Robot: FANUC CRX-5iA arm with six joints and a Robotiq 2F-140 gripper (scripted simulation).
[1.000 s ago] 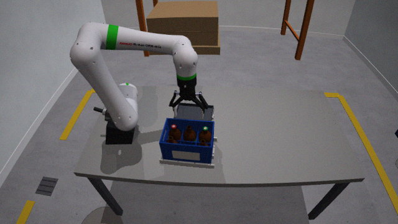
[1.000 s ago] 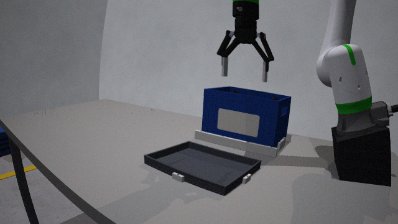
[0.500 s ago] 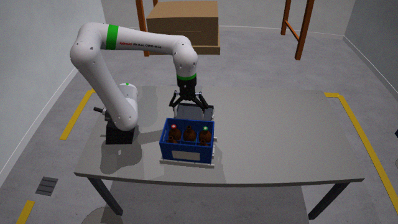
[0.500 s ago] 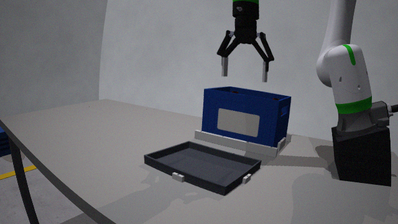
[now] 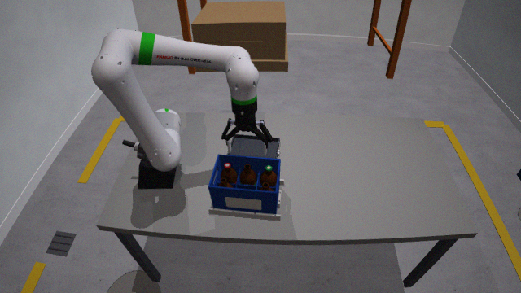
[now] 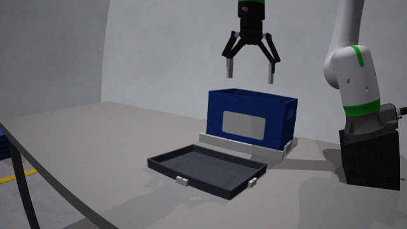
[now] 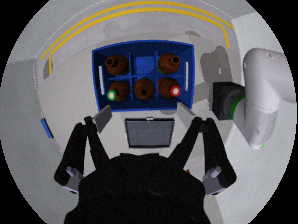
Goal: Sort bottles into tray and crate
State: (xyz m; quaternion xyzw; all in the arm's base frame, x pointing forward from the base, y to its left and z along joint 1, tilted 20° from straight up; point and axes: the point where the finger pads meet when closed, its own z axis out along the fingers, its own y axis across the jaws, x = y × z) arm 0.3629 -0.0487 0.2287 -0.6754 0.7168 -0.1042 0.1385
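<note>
Now: the glass bottle 20 mm to the right of my hand and 150 mm below it. Also, from my hand: blue crate: 70 mm to the right, 150 mm below; then tray: 230 mm to the left, 220 mm below.
</note>
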